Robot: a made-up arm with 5 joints.
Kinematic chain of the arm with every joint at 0, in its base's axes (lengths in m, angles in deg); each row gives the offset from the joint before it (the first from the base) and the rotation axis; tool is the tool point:
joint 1: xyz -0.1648 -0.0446 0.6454 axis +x
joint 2: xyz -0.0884 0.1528 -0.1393 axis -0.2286 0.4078 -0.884
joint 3: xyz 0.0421 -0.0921 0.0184 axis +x
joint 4: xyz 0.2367 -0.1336 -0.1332 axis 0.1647 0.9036 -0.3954
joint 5: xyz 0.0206 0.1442 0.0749 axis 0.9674 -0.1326 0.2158
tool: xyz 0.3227 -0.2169 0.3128
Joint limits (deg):
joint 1: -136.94..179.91
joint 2: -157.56..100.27
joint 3: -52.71..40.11
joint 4: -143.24..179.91
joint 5: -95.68..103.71
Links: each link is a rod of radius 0.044 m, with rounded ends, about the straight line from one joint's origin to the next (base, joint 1, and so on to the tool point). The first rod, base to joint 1, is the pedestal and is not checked.
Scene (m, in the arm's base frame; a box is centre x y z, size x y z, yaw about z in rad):
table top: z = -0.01
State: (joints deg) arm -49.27 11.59 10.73 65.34 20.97
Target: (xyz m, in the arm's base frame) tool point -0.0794 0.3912 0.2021
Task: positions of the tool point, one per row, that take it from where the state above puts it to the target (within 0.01 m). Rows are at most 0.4 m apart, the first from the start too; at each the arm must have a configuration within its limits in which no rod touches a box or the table.
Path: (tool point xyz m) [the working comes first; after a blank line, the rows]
Joints at the target: -87.54 -59.45 -38.92 -8.24 -20.20
Straight joint move there: clear.

1: 0.4609 -0.4446 0.7777
2: 0.5539 -0.0887 0.7291
3: 0.4703 0.2256 0.5599
4: 0.2337 0.3983 0.3515
5: -0.0794 0.3912 0.2021

